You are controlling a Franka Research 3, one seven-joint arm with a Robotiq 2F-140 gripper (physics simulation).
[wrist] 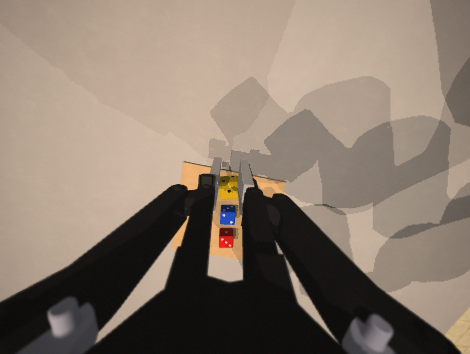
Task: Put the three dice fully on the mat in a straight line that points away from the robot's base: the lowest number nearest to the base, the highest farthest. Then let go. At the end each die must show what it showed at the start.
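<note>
My gripper (pixel 229 170) is shut on the yellow die (pixel 229 192), which sits between the two grey finger pads. Its lit face shows a dark pip and its shaded face several. The blue die (pixel 228 217) is just below it in the view, its bright face showing two pips. The red die (pixel 226 241) is below the blue one, its bright face showing three pips. The dice form a nearly straight column with small gaps. The orange mat (pixel 192 172) lies under the blue and red dice and beneath the yellow one; whether the yellow die touches it I cannot tell. The fingers hide much of the mat.
Overlapping arm and gripper shadows fall on the pale table (pixel 90 165), mostly above and right of the mat. A patch of yellowish floor (pixel 459 332) shows at the lower right corner.
</note>
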